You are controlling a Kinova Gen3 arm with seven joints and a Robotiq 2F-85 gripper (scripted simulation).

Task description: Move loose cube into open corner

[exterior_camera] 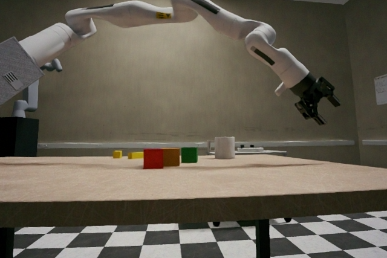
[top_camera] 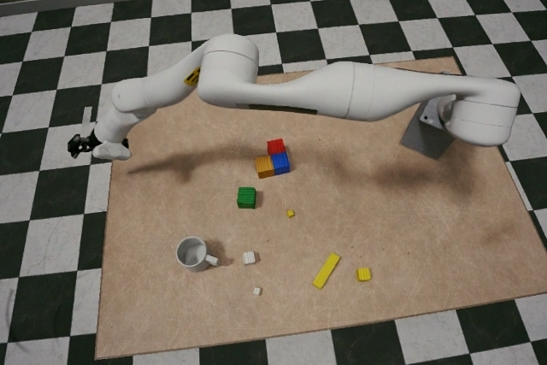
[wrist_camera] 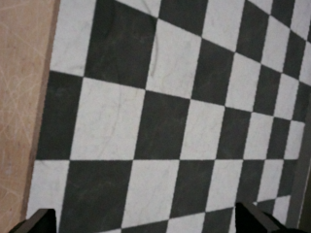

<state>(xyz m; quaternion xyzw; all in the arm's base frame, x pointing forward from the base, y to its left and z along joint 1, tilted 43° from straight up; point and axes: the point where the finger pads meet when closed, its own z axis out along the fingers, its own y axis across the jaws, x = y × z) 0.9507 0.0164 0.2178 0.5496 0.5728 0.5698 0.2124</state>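
Right now the green cube is 44 cm behind my hand, 12 cm below it and 3 cm to the left of it. Round my hand: red cube: 51 cm behind, 15 cm to the right, 12 cm below; blue cube: 53 cm behind, 12 cm below, 10 cm to the right; orange cube: 48 cm behind, 12 cm below, 8 cm to the right.
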